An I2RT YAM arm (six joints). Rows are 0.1 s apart.
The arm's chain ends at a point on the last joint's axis. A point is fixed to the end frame.
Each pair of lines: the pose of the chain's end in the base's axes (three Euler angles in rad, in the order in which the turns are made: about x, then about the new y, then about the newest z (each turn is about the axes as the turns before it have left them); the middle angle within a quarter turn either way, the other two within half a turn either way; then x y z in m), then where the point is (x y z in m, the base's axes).
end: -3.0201 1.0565 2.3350 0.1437 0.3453 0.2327
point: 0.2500 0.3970 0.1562
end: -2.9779 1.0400 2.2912 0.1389 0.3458 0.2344
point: 0.2429 0.4003 0.1567
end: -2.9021 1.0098 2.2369 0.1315 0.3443 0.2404
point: 0.2317 0.4046 0.1620
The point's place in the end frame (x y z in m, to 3 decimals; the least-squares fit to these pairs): -0.017 0.043 0.133
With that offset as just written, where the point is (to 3 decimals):
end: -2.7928 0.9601 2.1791 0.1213 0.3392 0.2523
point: 0.216 0.409 0.174
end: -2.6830 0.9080 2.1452 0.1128 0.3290 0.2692
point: 0.201 0.408 0.193
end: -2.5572 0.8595 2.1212 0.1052 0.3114 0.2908
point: 0.188 0.402 0.221
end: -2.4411 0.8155 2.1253 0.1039 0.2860 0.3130
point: 0.182 0.386 0.252
